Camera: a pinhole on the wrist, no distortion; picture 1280 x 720 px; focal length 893.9 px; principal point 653.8 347.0 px. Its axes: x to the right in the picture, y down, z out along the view. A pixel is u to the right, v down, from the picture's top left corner.
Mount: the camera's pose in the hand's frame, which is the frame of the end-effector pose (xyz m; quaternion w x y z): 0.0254 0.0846 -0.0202 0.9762 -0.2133 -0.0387 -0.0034
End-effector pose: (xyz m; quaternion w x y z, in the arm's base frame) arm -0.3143 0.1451 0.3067 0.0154 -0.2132 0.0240 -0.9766
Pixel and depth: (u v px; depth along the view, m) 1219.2 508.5 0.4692
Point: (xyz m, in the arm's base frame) -0.4055 -0.2419 0.7637
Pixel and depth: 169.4 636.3 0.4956
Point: 0.0869 -0.2911 0.4790
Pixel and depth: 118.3 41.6 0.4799
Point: 0.1536 0.0061 0.5929
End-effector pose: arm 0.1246 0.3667 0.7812 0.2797 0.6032 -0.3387 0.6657
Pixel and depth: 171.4 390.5 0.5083
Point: 0.1616 -0.1395 0.4797
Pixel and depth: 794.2 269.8 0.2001
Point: 0.1054 0.1369 0.8124
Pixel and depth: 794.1 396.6 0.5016
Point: 0.1302 -0.1701 0.8301
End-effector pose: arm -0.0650 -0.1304 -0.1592 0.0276 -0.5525 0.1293 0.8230
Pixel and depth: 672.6 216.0 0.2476
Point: -0.2967 -0.2275 -0.0632
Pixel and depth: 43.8 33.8 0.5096
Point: -0.3900 -0.1027 0.3717
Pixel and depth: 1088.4 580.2 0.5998
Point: -0.6957 -0.5032 -0.1529
